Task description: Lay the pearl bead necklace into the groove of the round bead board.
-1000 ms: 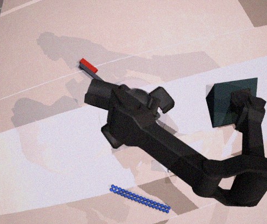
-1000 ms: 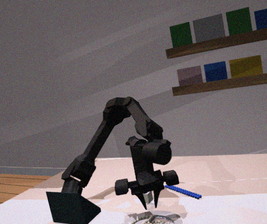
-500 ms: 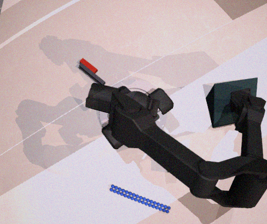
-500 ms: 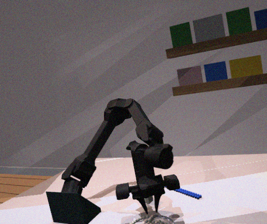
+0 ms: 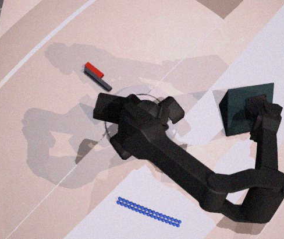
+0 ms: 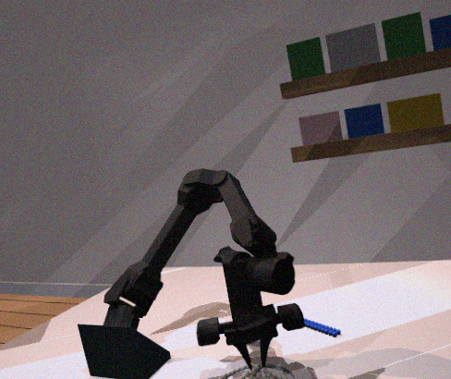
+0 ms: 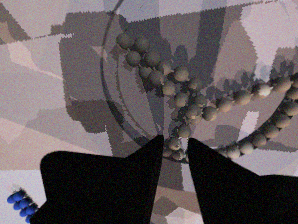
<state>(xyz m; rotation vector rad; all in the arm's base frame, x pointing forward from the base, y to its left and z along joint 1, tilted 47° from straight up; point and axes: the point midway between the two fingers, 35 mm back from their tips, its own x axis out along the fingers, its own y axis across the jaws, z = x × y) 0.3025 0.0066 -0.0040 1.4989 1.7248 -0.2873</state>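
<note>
My gripper tip is 10 mm short of the round bead board, 50 mm to the left of it and 10 mm above it. The rest, counted from my gripper tip: small beige cube: 70 mm behind, 130 mm to the left; then grey block: 120 mm ahead, 220 mm to the right, 10 mm below.
</note>
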